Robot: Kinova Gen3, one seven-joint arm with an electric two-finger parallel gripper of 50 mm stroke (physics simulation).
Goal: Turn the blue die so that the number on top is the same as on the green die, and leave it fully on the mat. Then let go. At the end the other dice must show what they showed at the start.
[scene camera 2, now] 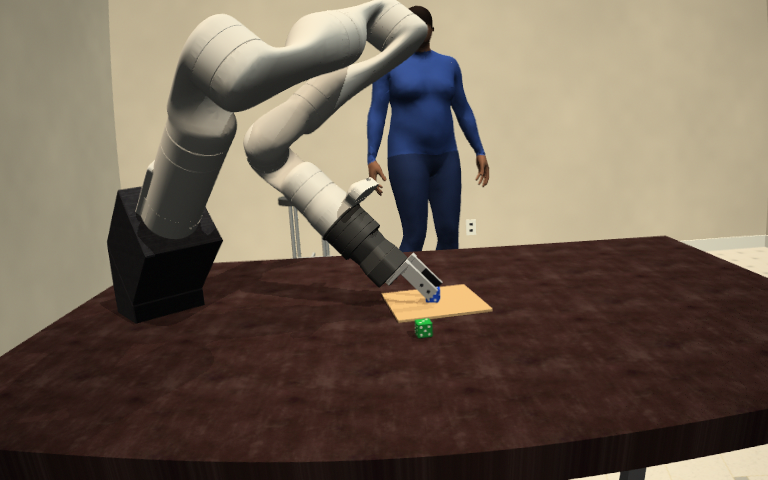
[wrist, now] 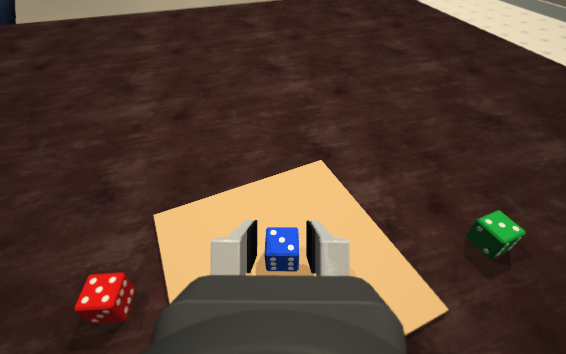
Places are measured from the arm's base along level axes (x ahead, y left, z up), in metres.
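Pixels of known places: gripper, fingertip midpoint: (scene camera 2: 435,291) (wrist: 281,238); arm's base, origin of the base link: (scene camera 2: 170,215).
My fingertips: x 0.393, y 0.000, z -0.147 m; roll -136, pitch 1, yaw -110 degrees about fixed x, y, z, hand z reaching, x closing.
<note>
For each thing: its top centre in the pictures, then the offset to it from my fingertips. Level surfaces: height alone.
- blue die, middle of its top: (wrist: 281,239) (scene camera 2: 432,288) 0.005 m up, 0.004 m back, 0.001 m left
- tan mat, middle of its top: (wrist: 281,255) (scene camera 2: 434,300) 0.016 m down, 0.002 m back, 0.002 m left
- green die, middle of its top: (wrist: 502,225) (scene camera 2: 423,321) 0.000 m up, 0.038 m back, 0.132 m right
- red die, middle of its top: (wrist: 99,289) 0.000 m up, 0.003 m ahead, 0.103 m left
- dark wooden table, its level: 0.020 m down
The blue die (scene camera 2: 434,297) (wrist: 282,246) rests on the tan mat (scene camera 2: 464,300) (wrist: 300,185), with three pips on its top face and six on the side towards the wrist camera. My gripper (scene camera 2: 436,290) (wrist: 281,238) is open around it, with a gap between the die and each dark finger pad. In the scene view the near finger hides part of the die. The green die (scene camera 2: 423,328) (wrist: 496,233) lies on the table beside the mat. Its top face shows three pips.
A red die (wrist: 105,297) lies off the mat at the left of the wrist view, five pips on top. The dark wooden table (scene camera 2: 283,384) (wrist: 200,100) carries the mat and dice. A person in blue (scene camera 2: 421,113) stands behind the table.
</note>
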